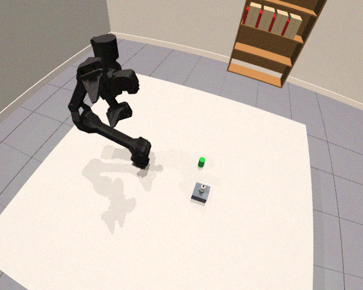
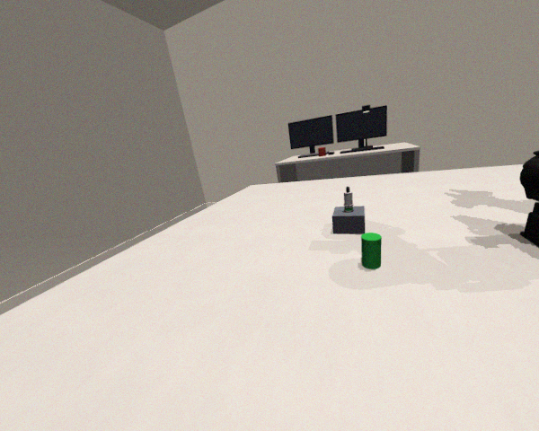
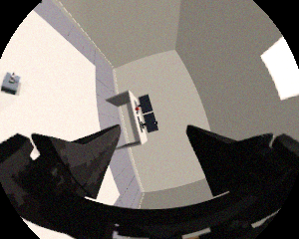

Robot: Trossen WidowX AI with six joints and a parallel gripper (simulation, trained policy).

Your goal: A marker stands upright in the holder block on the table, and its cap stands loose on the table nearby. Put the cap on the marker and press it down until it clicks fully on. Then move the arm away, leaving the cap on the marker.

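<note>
The green cap is 450 mm below my gripper tip, 260 mm to the left of it and 230 mm ahead of it. The rest, counted from my gripper tip: grey holder block: 450 mm below, 270 mm ahead, 120 mm to the left.
</note>
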